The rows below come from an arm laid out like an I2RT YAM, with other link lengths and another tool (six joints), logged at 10 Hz.
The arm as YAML. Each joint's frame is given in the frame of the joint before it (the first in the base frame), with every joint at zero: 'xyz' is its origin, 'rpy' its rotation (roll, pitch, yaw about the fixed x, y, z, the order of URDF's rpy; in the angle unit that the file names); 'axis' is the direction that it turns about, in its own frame. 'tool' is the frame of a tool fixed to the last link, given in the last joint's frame.
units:
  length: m
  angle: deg
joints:
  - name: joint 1
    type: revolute
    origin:
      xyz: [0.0, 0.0, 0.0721]
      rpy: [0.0, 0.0, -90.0]
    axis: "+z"
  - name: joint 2
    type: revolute
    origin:
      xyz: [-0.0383, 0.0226, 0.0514]
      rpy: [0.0, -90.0, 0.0]
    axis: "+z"
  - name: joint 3
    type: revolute
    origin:
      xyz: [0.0, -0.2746, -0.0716]
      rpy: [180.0, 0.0, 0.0]
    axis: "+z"
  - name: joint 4
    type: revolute
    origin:
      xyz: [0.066, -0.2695, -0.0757]
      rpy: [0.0, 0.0, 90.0]
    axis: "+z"
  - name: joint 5
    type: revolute
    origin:
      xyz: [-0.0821, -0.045, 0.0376]
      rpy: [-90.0, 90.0, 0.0]
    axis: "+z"
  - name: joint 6
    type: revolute
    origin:
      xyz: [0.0, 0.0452, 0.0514]
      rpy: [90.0, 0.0, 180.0]
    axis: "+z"
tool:
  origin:
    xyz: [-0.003, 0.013, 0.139]
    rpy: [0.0, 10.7, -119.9]
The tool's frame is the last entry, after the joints.
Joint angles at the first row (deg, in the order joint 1, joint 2, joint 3, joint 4, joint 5, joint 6):
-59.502 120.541 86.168 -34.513 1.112 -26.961
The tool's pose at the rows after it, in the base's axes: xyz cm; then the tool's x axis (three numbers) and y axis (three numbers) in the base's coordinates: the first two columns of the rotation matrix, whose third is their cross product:
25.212 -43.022 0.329 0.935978 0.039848 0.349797 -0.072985 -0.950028 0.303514
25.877 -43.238 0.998 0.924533 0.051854 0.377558 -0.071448 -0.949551 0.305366
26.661 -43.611 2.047 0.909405 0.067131 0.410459 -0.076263 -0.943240 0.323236
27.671 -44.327 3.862 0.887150 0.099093 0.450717 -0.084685 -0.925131 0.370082
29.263 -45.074 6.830 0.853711 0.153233 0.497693 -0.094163 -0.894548 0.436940
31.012 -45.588 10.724 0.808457 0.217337 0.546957 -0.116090 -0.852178 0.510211
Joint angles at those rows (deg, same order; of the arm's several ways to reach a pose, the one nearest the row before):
-59.458 121.003 86.207 -34.587 0.949 -27.027
-59.480 120.681 86.880 -34.498 -0.560 -27.157
-59.384 119.698 86.968 -33.405 -1.795 -26.989
-59.155 117.654 86.279 -30.617 -2.706 -26.894
-58.413 114.684 85.679 -27.121 -3.593 -26.743
-57.451 110.904 84.865 -23.077 -4.476 -26.179

